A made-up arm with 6 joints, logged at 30 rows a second.
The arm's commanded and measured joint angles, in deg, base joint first. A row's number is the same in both.
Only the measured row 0 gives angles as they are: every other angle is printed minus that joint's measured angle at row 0.
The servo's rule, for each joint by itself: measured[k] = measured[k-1] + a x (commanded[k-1-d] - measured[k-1]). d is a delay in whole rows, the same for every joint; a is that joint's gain. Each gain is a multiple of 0.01, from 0.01 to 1. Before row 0 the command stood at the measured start. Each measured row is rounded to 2 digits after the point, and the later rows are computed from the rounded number. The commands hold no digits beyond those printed.
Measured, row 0: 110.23 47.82 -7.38 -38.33 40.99 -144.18
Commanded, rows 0 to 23: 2.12 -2.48 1.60 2.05 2.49 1.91; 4.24 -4.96 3.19 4.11 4.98 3.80; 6.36 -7.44 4.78 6.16 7.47 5.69; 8.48 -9.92 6.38 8.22 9.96 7.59; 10.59 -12.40 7.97 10.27 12.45 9.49; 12.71 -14.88 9.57 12.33 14.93 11.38; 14.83 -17.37 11.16 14.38 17.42 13.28; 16.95 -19.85 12.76 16.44 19.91 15.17; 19.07 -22.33 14.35 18.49 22.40 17.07; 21.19 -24.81 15.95 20.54 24.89 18.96; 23.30 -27.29 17.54 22.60 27.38 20.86; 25.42 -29.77 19.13 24.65 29.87 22.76; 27.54 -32.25 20.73 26.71 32.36 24.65; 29.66 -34.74 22.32 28.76 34.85 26.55; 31.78 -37.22 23.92 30.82 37.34 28.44; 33.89 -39.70 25.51 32.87 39.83 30.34; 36.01 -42.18 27.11 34.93 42.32 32.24; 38.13 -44.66 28.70 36.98 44.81 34.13; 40.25 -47.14 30.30 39.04 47.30 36.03; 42.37 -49.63 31.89 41.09 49.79 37.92; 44.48 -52.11 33.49 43.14 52.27 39.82; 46.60 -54.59 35.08 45.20 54.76 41.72; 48.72 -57.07 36.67 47.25 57.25 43.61; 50.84 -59.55 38.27 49.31 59.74 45.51
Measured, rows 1 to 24: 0.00 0.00 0.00 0.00 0.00 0.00; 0.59 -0.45 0.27 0.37 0.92 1.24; 1.61 -1.26 0.77 1.04 2.42 2.90; 2.94 -2.37 1.45 1.96 4.29 4.71; 4.49 -3.73 2.29 3.09 6.39 6.58; 6.20 -5.29 3.26 4.38 8.63 8.47; 8.02 -7.02 4.33 5.81 10.96 10.36; 9.93 -8.88 5.49 7.35 13.35 12.26; 11.90 -10.85 6.73 8.99 15.78 14.15; 13.91 -12.92 8.03 10.70 18.23 16.05; 15.95 -15.06 9.38 12.47 20.69 17.94; 18.01 -17.26 10.77 14.29 23.17 19.84; 20.08 -19.51 12.19 16.15 25.65 21.74; 22.17 -21.80 13.64 18.05 28.13 23.63; 24.27 -24.13 15.12 19.98 30.62 25.53; 26.37 -26.49 16.62 21.93 33.11 27.42; 28.48 -28.87 18.13 23.90 35.60 29.32; 30.59 -31.27 19.66 25.89 38.09 31.22; 32.70 -33.68 21.20 27.89 40.58 33.11; 34.81 -36.10 22.75 29.90 43.07 35.01; 36.93 -38.54 24.30 31.91 45.56 36.90; 39.04 -40.98 25.86 33.93 48.04 38.80; 41.16 -43.43 27.43 35.96 50.53 40.70; 43.28 -45.89 29.00 37.99 53.02 42.59
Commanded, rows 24 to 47: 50.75 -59.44 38.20 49.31 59.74 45.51; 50.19 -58.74 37.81 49.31 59.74 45.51; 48.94 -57.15 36.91 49.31 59.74 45.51; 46.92 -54.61 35.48 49.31 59.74 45.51; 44.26 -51.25 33.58 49.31 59.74 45.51; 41.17 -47.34 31.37 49.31 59.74 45.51; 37.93 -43.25 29.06 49.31 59.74 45.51; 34.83 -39.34 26.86 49.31 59.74 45.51; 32.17 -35.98 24.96 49.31 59.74 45.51; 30.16 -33.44 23.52 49.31 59.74 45.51; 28.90 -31.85 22.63 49.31 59.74 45.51; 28.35 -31.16 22.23 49.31 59.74 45.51; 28.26 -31.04 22.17 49.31 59.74 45.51; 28.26 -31.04 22.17 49.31 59.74 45.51; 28.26 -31.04 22.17 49.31 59.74 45.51; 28.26 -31.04 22.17 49.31 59.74 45.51; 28.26 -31.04 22.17 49.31 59.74 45.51; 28.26 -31.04 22.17 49.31 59.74 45.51; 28.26 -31.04 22.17 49.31 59.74 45.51; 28.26 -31.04 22.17 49.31 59.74 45.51; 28.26 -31.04 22.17 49.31 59.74 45.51; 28.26 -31.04 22.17 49.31 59.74 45.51; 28.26 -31.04 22.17 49.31 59.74 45.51; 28.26 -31.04 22.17 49.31 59.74 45.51
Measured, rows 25 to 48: 45.40 -48.35 30.58 40.03 55.51 44.49; 46.90 -50.35 31.88 41.70 57.08 45.15; 47.82 -51.86 32.89 43.07 58.06 45.38; 48.13 -52.81 33.57 44.19 58.68 45.46; 47.79 -53.13 33.89 45.11 59.07 45.49; 46.80 -52.79 33.84 45.87 59.32 45.50; 45.22 -51.81 33.42 46.49 59.48 45.51; 43.18 -50.27 32.68 47.00 59.58 45.51; 40.84 -48.30 31.69 47.42 59.64 45.51; 38.41 -46.08 30.55 47.76 59.68 45.51; 36.10 -43.80 29.35 48.04 59.70 45.51; 34.08 -41.65 28.21 48.27 59.71 45.51; 32.48 -39.76 27.19 48.46 59.72 45.51; 31.30 -38.19 26.34 48.61 59.73 45.51; 30.45 -36.90 25.63 48.74 59.73 45.51; 29.84 -35.85 25.04 48.84 59.73 45.51; 29.40 -34.98 24.55 48.92 59.73 45.51; 29.08 -34.27 24.15 48.99 59.73 45.51; 28.85 -33.69 23.81 49.05 59.73 45.51; 28.68 -33.21 23.53 49.10 59.73 45.51; 28.56 -32.82 23.30 49.14 59.73 45.51; 28.48 -32.50 23.11 49.17 59.73 45.51; 28.42 -32.24 22.95 49.20 59.73 45.51; 28.38 -32.02 22.82 49.22 59.73 45.51
